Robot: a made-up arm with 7 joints.
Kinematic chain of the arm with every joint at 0, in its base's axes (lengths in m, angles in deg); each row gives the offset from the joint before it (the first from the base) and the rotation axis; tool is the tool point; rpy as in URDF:
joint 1: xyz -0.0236 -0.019 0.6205 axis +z
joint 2: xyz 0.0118 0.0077 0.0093 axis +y
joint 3: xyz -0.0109 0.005 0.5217 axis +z
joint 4: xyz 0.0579 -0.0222 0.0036 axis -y
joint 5: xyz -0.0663 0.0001 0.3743 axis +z
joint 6: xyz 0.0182 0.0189 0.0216 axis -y
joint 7: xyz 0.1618 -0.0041 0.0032 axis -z
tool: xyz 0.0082 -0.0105 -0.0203 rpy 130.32 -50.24 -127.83
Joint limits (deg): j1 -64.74..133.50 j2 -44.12..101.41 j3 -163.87..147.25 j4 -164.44..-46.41 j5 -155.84..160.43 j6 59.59..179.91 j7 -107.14..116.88
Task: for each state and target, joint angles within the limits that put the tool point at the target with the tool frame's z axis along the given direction. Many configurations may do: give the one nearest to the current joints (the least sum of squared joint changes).
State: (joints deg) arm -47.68 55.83 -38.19 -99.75 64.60 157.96 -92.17
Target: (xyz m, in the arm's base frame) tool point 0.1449 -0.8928 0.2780 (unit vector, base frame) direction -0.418 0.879 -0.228
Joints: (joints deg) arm -57.83 83.10 -29.01 -76.16 58.20 124.83 -59.33
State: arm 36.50 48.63 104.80 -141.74 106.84 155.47 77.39
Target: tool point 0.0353 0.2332 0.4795 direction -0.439 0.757 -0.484
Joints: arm 33.85 69.71 70.51 -162.56 105.75 168.79 84.34
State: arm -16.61 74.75 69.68 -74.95 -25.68 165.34 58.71
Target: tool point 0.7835 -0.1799 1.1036 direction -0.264 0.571 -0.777
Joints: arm -48.98 44.48 69.34 -77.11 -37.32 148.43 34.09
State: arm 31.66 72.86 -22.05 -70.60 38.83 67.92 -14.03
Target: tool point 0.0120 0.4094 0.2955 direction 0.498 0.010 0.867
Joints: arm 50.63 70.83 21.29 -123.06 38.37 59.59 -7.11
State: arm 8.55 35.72 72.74 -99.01 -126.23 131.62 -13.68
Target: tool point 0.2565 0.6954 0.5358 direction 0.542 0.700 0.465
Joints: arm 32.95 64.43 45.11 -88.15 -132.96 147.80 -76.23
